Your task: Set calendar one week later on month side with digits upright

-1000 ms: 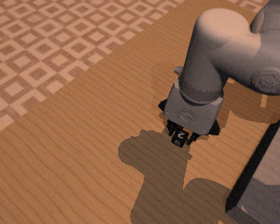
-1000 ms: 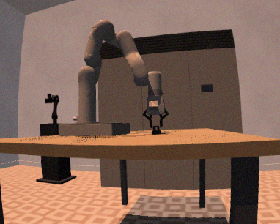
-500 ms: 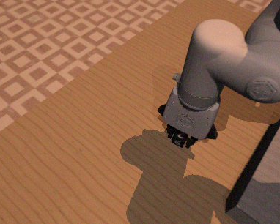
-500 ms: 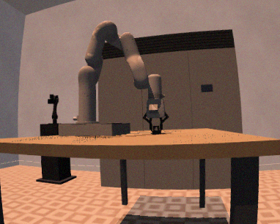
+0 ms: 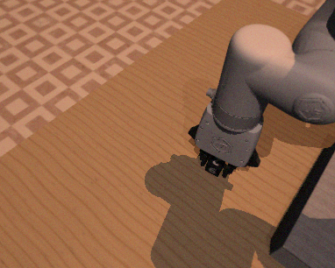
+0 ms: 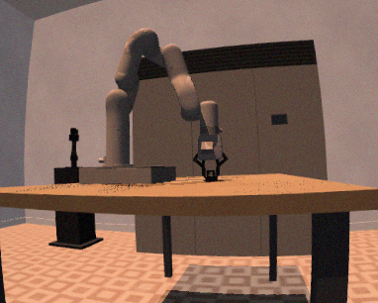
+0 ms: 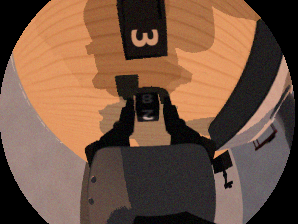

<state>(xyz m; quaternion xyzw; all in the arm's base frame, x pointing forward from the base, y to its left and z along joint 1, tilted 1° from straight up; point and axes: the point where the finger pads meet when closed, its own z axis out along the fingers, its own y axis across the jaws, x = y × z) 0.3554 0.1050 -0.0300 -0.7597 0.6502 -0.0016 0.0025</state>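
Right now the black digit cube is 2 cm below my hand. Also, from my hand: black cube 1 cm ahead, 9 cm to the right.
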